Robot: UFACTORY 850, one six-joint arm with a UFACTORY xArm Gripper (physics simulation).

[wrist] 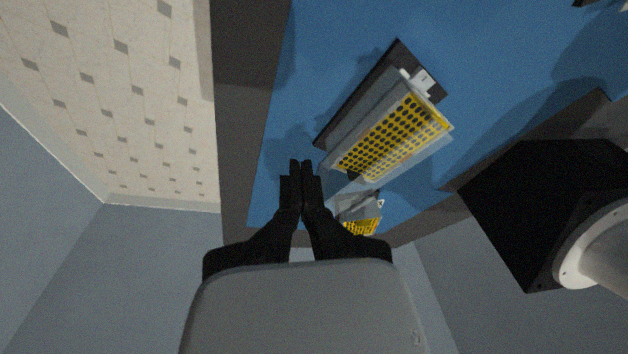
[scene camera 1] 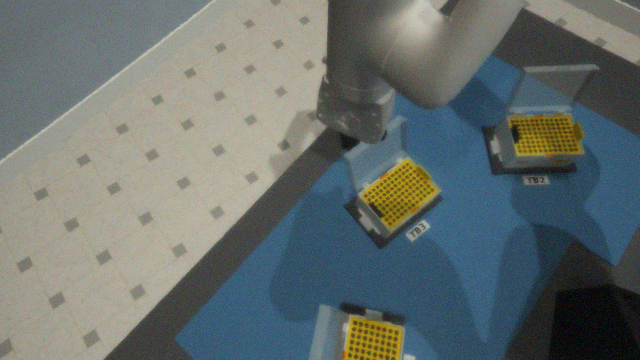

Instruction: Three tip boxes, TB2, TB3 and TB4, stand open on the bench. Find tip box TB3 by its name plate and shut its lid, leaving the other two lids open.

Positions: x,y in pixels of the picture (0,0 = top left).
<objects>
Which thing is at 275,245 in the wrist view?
My gripper.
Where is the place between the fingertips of my gripper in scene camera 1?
349,143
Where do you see a blue mat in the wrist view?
505,74
</objects>
